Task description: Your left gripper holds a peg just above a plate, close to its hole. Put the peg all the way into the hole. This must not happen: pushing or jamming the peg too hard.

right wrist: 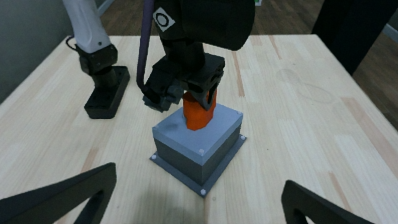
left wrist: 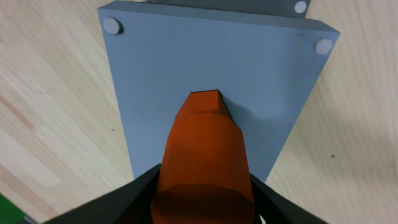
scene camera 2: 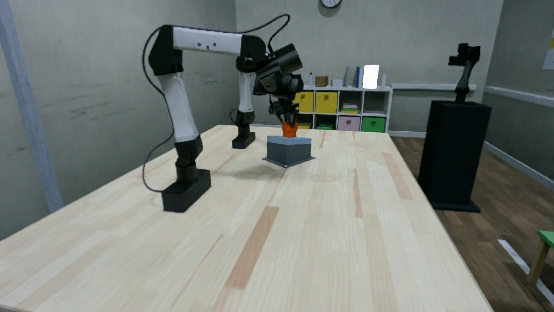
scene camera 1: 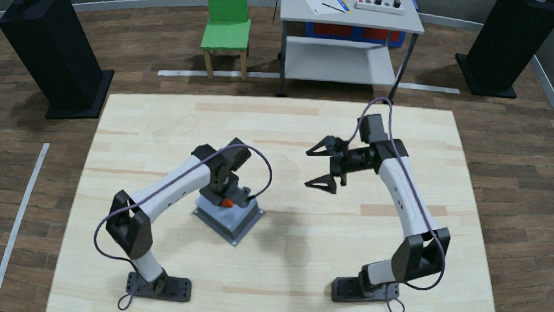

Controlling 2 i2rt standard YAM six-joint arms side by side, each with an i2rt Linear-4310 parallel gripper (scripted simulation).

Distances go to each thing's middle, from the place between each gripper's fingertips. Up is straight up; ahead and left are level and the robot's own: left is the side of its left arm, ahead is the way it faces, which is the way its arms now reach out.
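With my left hand [scene camera 1: 221, 194] as the starting place, I find the orange peg [left wrist: 204, 166] 20 mm below it. The blue-grey plate [scene camera 1: 234, 215] is 10 mm to the right of my left hand and 70 mm below it.
My right hand [scene camera 2: 279, 94] is 240 mm to the right of the orange peg and 10 mm short of it, and it is 180 mm above the peg. The blue-grey plate, counted from this right hand, is 230 mm to the left and 230 mm below.
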